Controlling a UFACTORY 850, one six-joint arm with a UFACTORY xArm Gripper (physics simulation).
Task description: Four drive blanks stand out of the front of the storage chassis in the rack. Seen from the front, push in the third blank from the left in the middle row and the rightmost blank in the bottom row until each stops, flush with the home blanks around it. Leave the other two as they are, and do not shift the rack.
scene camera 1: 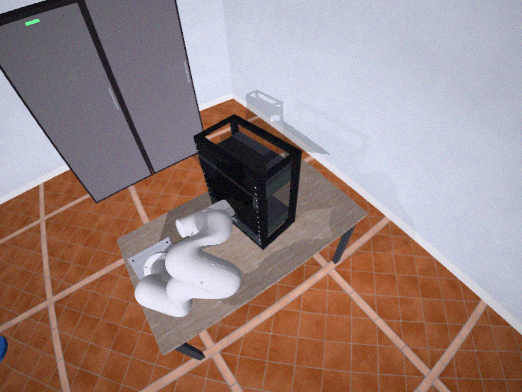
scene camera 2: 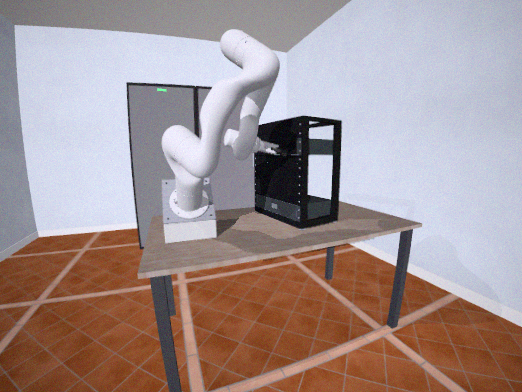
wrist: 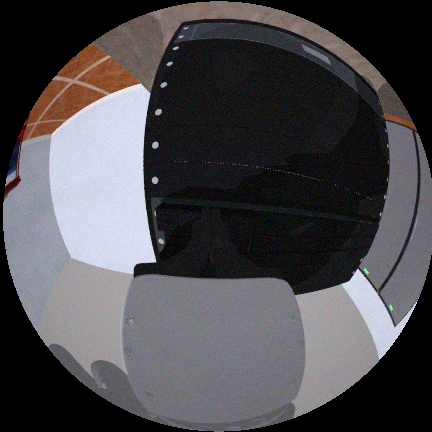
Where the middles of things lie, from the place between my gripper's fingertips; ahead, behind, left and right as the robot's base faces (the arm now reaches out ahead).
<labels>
The black rack [scene camera 1: 239,168] is 18 cm to the left of my hand, 15 cm ahead of it and 11 cm below it.
</labels>
